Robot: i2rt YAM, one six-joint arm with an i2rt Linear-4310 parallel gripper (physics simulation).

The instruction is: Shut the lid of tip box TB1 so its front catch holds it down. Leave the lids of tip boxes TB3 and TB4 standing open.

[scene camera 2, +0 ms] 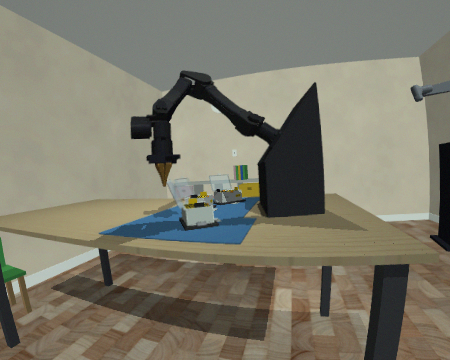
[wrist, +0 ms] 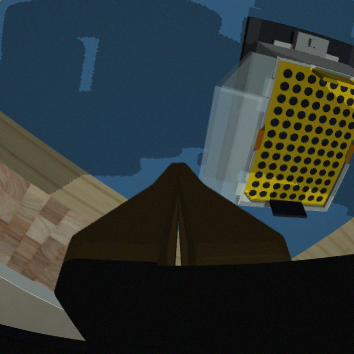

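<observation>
My gripper is shut and empty, pointing down above and left of the boxes in the scene view. In the wrist view a tip box with a yellow, black-holed rack stands at the right; its tag mark is too small to read surely. Its clear lid stands open on the left side, right of and beyond my fingertips. In the scene view a white tip box stands in front, with a clear lid tilted up leftward. A grey tip box behind has its lid open. Another box is partly hidden between them.
The boxes stand on a blue mat on the wooden table. The black arm mount stands to their right. A yellow block and a row of coloured books show behind. The table's edge crosses the left of the wrist view.
</observation>
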